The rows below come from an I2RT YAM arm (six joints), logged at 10 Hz.
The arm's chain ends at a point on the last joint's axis. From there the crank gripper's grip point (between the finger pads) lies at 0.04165 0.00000 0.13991 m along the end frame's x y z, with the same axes.
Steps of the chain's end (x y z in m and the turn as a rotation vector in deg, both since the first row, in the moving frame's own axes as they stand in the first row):
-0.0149 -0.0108 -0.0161 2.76 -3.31 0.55
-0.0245 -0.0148 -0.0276 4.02 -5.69 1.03
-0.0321 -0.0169 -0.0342 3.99 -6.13 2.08
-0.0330 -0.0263 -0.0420 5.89 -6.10 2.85
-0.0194 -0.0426 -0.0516 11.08 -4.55 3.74
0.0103 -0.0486 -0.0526 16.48 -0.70 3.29
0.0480 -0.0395 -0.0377 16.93 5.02 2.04
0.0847 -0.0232 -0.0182 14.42 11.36 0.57
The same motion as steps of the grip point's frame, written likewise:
-0.0230 -0.0172 -0.0141 2.76 -3.31 0.55
-0.0385 -0.0241 -0.0245 4.02 -5.69 1.03
-0.0471 -0.0255 -0.0308 3.99 -6.13 2.08
-0.0478 -0.0392 -0.0390 5.89 -6.10 2.85
-0.0298 -0.0674 -0.0511 11.08 -4.55 3.74
0.0097 -0.0860 -0.0575 16.48 -0.70 3.29
0.0606 -0.0780 -0.0477 16.93 5.02 2.04
0.1113 -0.0562 -0.0334 14.42 11.36 0.57

